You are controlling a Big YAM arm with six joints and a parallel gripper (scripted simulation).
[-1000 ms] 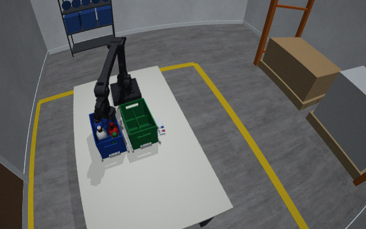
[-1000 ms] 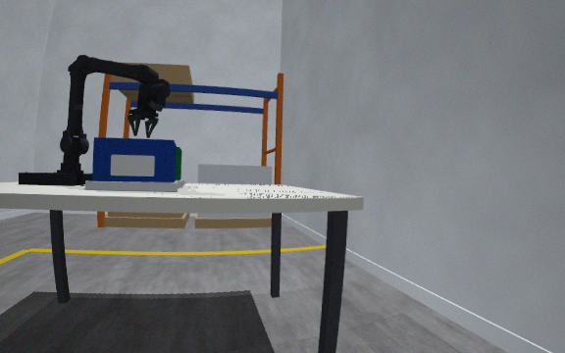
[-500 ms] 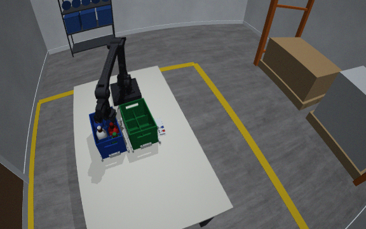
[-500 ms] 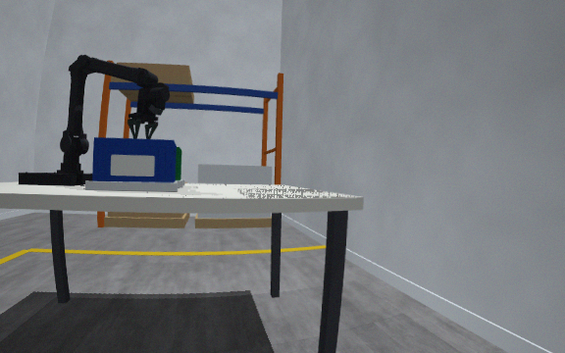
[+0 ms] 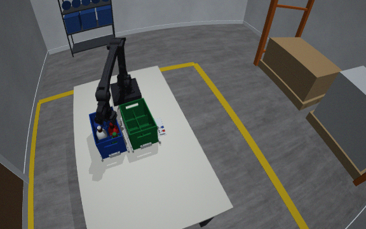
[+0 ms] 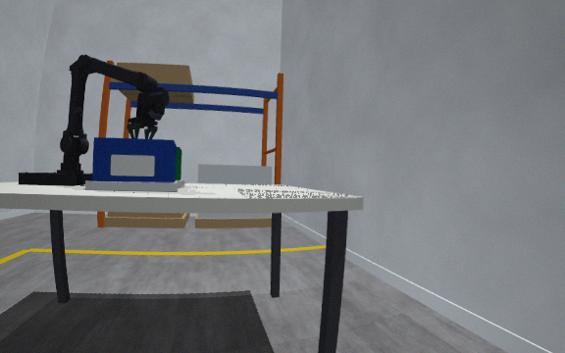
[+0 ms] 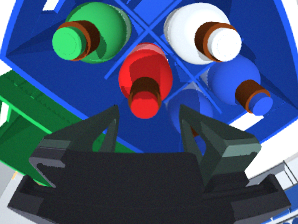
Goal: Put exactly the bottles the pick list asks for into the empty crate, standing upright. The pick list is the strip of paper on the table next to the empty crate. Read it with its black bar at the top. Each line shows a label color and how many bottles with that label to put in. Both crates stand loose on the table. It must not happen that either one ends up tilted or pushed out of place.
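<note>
My hand is 90 mm above the red bottle. Also, from my hand: blue crate 90 mm below, 40 mm to the right; green bottle 90 mm below, 90 mm ahead, 10 mm to the right; white bottle 90 mm to the right, 90 mm below, 10 mm behind.
</note>
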